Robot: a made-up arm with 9 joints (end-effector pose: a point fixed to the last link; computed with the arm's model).
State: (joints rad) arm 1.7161 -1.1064 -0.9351 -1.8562 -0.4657 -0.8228 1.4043 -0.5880 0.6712
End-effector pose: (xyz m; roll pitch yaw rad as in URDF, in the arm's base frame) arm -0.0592 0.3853 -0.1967 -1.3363 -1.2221 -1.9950
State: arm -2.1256 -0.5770 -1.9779 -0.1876 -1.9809 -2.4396 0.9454 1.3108 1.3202
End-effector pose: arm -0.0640 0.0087 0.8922 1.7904 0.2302 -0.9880
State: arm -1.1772 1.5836 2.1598 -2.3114 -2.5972 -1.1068 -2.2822 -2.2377 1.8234
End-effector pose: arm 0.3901 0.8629 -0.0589 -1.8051 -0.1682 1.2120
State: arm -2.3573 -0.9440 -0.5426 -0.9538 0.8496 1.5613 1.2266 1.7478 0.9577
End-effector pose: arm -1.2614 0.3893 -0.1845 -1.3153 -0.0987 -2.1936
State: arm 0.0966 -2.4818 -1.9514 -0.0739 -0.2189 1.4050 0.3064 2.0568 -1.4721
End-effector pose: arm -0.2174 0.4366 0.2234 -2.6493 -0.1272 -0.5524
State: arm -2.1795 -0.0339 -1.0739 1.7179 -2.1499 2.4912 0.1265 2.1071 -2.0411
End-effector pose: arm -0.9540 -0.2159 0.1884 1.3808 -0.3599 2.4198
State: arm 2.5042 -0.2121 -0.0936 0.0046 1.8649 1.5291 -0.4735 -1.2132 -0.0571
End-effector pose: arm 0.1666 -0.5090 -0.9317 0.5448 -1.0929 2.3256
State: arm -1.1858 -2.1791 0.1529 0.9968 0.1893 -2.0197 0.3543 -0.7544 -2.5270
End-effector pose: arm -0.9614 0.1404 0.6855 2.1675 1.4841 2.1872
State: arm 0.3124 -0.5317 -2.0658 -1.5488 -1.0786 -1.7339 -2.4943 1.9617 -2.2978
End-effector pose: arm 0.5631 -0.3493 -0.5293 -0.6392 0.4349 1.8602
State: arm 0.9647 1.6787 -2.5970 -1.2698 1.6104 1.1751 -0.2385 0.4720 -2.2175
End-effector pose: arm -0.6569 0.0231 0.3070 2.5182 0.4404 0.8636
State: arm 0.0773 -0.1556 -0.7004 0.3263 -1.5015 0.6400 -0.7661 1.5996 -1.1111
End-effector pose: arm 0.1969 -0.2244 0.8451 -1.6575 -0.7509 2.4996
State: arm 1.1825 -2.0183 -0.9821 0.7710 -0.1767 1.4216 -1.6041 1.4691 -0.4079
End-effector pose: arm 0.5726 0.3439 0.2920 2.6671 -0.0038 -1.7990
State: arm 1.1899 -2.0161 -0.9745 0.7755 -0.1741 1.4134 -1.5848 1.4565 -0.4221
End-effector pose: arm 0.5751 0.3460 0.2850 2.6603 -0.0058 -1.8253
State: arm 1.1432 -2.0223 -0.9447 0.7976 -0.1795 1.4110 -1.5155 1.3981 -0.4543
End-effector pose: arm 0.5768 0.3440 0.3111 2.6749 0.0219 -1.9175
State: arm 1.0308 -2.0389 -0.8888 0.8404 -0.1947 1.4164 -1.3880 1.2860 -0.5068
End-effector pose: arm 0.5764 0.3325 0.3799 2.6888 0.1038 -2.0734
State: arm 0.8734 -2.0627 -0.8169 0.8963 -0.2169 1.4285 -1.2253 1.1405 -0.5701
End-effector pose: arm 0.5658 0.3050 0.4802 2.6576 0.2402 -2.2435
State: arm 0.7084 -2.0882 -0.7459 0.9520 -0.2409 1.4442 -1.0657 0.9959 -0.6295
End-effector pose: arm 0.5376 0.2635 0.5836 2.5727 0.3928 -2.3801
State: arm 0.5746 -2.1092 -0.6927 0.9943 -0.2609 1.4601 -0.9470 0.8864 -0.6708
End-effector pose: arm 0.5000 0.2237 0.6608 2.4798 0.5146 -2.4625
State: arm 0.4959 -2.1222 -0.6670 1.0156 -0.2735 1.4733 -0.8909 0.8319 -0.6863
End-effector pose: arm 0.4693 0.2018 0.7018 2.4311 0.5815 -2.4923
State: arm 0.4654 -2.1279 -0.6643 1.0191 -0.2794 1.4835 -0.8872 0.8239 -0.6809
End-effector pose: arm 0.4511 0.1982 0.7166 2.4338 0.6023 -2.4869
